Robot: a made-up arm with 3 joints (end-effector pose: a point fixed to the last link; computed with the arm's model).
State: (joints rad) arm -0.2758 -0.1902 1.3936
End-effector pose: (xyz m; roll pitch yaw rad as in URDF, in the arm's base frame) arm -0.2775 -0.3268 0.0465 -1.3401 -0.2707 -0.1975
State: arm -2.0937 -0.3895 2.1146
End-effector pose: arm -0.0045 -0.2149 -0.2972 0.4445 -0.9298 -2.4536
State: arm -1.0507 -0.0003 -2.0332
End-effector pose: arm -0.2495 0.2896 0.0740 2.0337 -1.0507 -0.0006
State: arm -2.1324 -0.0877 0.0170
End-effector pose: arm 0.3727 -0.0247 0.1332 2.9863 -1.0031 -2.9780
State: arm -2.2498 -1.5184 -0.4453
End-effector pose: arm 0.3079 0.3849 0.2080 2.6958 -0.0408 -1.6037
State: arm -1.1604 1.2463 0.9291
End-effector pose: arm 0.3250 -0.0959 0.4768 -2.0695 -0.2967 1.4374
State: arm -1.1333 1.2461 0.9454
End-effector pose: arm 0.3311 -0.0970 0.4725 -2.0578 -0.2932 1.4291
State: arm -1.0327 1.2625 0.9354
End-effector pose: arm 0.3668 -0.0888 0.4391 -1.9466 -0.2636 1.4090
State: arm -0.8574 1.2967 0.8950
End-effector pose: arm 0.4233 -0.0705 0.3651 -1.7335 -0.2061 1.3888
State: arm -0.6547 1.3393 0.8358
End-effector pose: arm 0.4691 -0.0474 0.2625 -1.4775 -0.1402 1.3859
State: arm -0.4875 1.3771 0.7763
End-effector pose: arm 0.4866 -0.0269 0.1676 -1.2560 -0.0903 1.3992
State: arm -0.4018 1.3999 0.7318
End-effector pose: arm 0.4866 -0.0144 0.1139 -1.1283 -0.0666 1.4133
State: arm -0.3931 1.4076 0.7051
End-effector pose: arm 0.4842 -0.0098 0.1020 -1.0935 -0.0623 1.4199
